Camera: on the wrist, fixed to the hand. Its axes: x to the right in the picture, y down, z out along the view.
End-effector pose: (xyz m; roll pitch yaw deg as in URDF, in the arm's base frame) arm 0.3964 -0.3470 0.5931 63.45 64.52 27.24
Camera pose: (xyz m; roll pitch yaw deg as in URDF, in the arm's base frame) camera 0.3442 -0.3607 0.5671 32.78 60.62 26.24
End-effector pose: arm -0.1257 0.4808 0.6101 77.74 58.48 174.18
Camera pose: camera -0.0829 0.4505 0.5812 45.87 54.80 171.69
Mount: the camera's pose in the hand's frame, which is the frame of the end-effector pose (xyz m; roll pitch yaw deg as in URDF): 0.0008 -0.0473 -0.0367 -29.85 -2.18 3.27
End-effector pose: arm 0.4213 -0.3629 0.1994 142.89 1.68 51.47
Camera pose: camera 0.3750 -0.3250 0.2001 113.00 1.44 47.55
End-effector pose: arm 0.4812 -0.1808 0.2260 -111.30 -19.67 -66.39
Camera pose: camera 0.4582 -0.1706 0.2803 -141.36 -15.83 -65.51
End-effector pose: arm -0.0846 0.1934 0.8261 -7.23 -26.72 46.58
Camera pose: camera -0.0373 0.1684 0.7993 -38.87 -28.42 50.58
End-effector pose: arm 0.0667 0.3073 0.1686 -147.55 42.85 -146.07
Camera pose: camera 0.0457 0.2688 0.2094 -178.96 46.42 -148.37
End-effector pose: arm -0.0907 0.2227 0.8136 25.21 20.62 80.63
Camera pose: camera -0.0668 0.2005 0.7634 -3.89 17.24 82.75
